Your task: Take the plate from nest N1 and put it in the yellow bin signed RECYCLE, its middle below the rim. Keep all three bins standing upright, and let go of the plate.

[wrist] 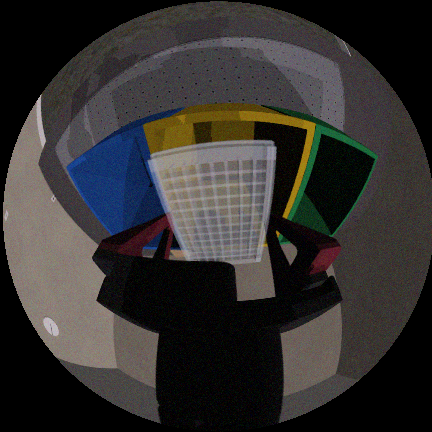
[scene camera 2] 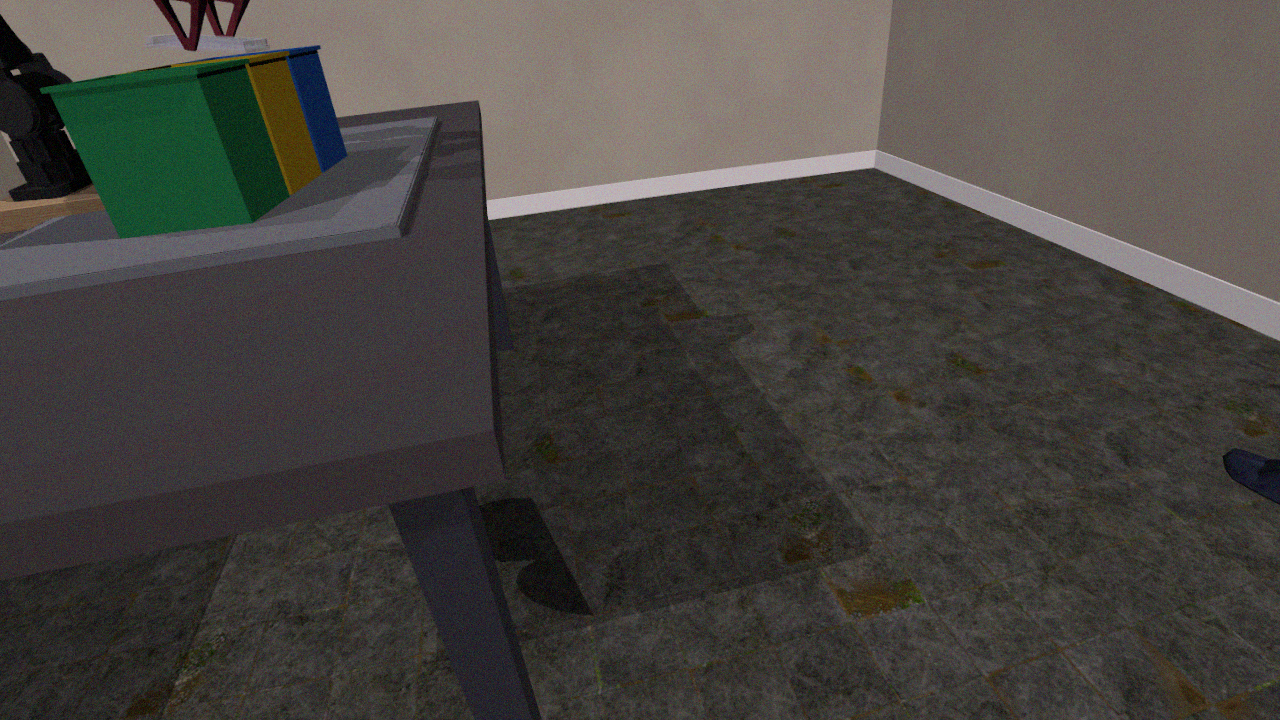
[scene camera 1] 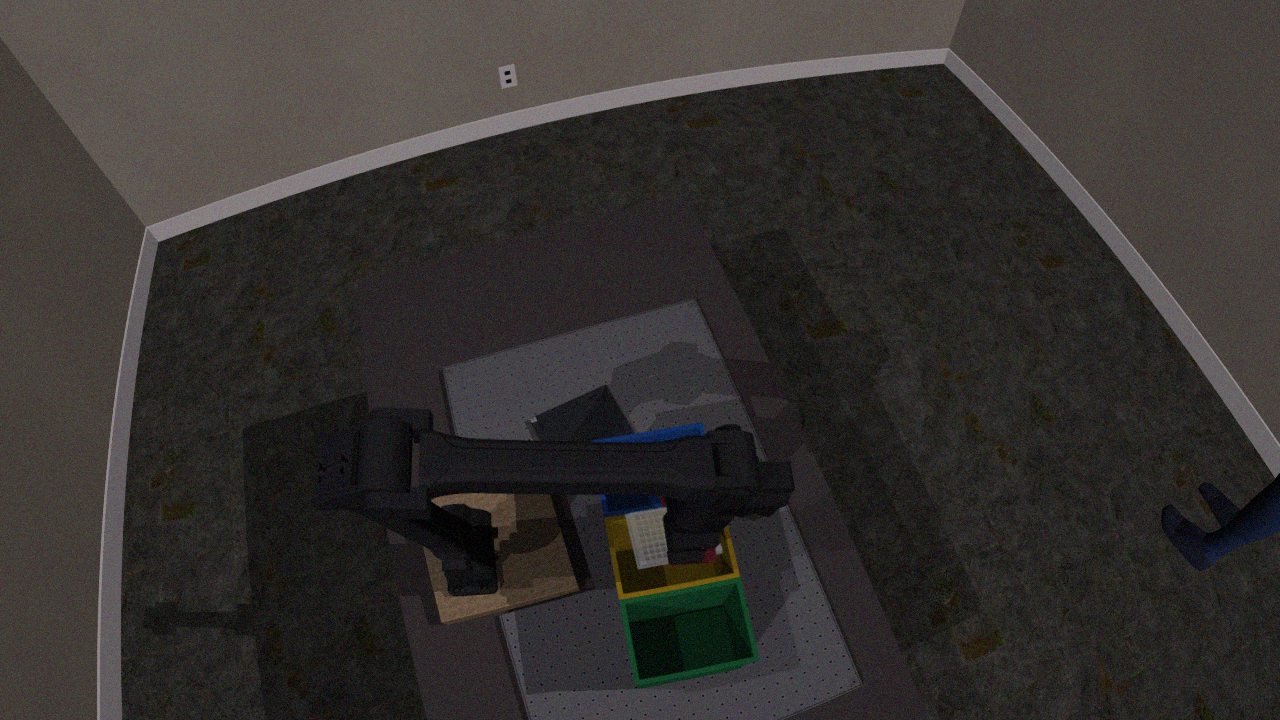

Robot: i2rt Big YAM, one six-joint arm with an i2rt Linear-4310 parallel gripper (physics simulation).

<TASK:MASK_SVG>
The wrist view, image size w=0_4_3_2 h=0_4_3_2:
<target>my gripper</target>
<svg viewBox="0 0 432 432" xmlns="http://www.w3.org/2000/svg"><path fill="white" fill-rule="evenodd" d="M335 238L270 211L265 236L275 296L236 301L235 269L232 264L224 261L168 259L173 231L166 214L163 213L101 240L92 255L92 260L106 276L102 281L96 301L125 320L146 330L158 333L155 392L160 412L164 416L191 427L196 427L204 421L235 421L236 424L244 428L254 427L272 419L281 410L283 398L283 359L280 333L314 319L342 300L334 276L327 276L325 271L341 250L341 246ZM163 230L152 258L143 257L141 254L142 247ZM275 229L297 249L296 256L291 264L289 264L279 244Z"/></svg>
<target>green bin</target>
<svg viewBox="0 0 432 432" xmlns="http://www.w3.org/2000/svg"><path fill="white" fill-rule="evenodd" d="M279 233L277 237L279 244L291 243ZM261 104L261 106L282 114L315 123L306 167L286 219L328 236L333 236L361 196L378 155L341 130L312 115Z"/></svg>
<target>blue bin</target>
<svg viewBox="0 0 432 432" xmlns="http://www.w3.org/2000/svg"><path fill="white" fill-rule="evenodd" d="M173 234L170 249L180 249ZM163 230L142 248L156 249ZM184 107L158 112L129 122L104 137L66 166L80 195L111 235L165 213L147 160L150 158L150 151L142 124L168 117L184 109Z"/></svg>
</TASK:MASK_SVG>
